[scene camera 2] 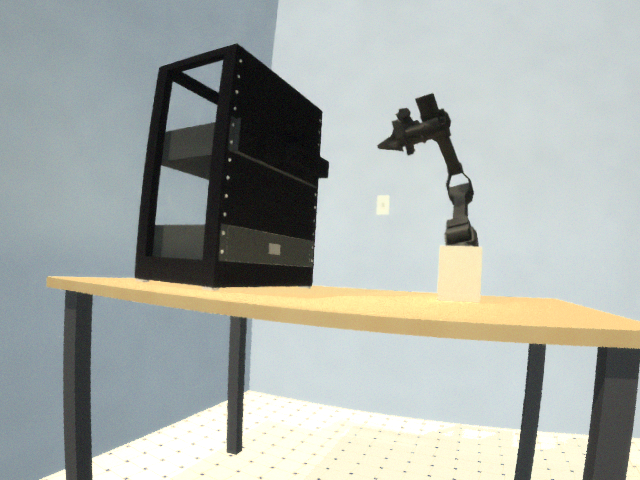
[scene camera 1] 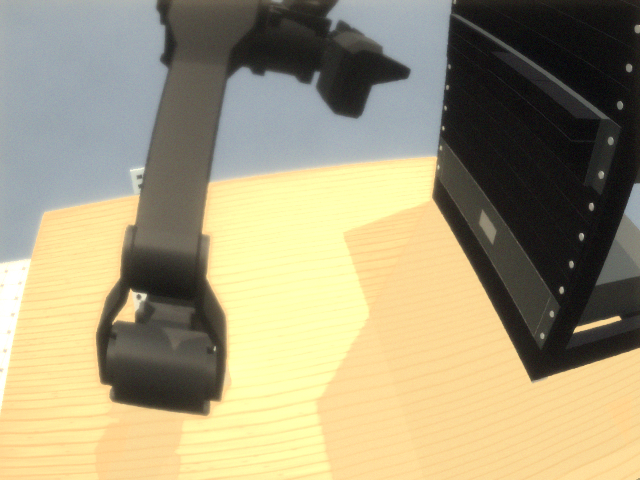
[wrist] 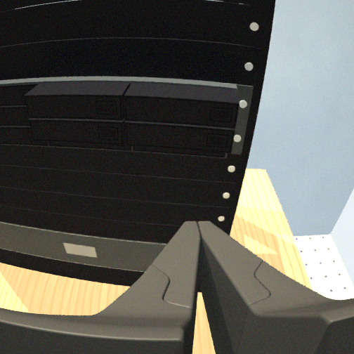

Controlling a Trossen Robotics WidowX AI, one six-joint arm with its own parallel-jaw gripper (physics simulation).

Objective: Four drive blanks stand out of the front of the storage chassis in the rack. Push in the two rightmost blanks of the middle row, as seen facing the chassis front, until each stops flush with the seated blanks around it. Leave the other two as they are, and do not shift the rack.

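Where they show: gripper, fingertip midpoint: (scene camera 2: 377, 147) (scene camera 1: 408, 73); arm's base at its link origin: (scene camera 2: 461, 264).
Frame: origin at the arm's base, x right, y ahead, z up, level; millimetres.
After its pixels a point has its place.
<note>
In the wrist view, four dark blanks stand out at the right end of the storage chassis (wrist: 243, 120) (scene camera 1: 602, 155) @[x 103, y 498, z 283 mm] (scene camera 2: 235, 135) @[x -344, y 508, z 283 mm], two over two. The lower pair, left blank (wrist: 70, 132) and right blank (wrist: 175, 138), appears to be the middle row. The upper left blank (wrist: 65, 106) and upper right blank (wrist: 170, 108) stand directly above. Seated blanks (wrist: 12, 116) show at the left edge. The bottom row behind the pairs is hidden. My gripper (wrist: 196, 232) (scene camera 1: 408, 71) @[x 49, y 265, z 351 mm] (scene camera 2: 378, 146) @[x 49, y 265, z 351 mm] is shut and empty, in front of the rack and apart from it.
The black rack (scene camera 1: 578, 289) @[x 131, y 509, z 101 mm] (scene camera 2: 218, 180) @[x -373, y 523, z 163 mm] (wrist: 261, 50) stands upright on the wooden table (scene camera 1: 279, 320) @[x -93, y 153, z -97 mm] (scene camera 2: 361, 315) @[x -527, y 103, z -99 mm]. A grey panel (scene camera 1: 516, 273) @[x -3, y 501, z 17 mm] (scene camera 2: 248, 245) @[x -249, y 508, z 18 mm] (wrist: 35, 240) with a pale label crosses its lower front. The arm stands on a pale block (scene camera 2: 460, 273) @[x -44, y -1, z -25 mm].
</note>
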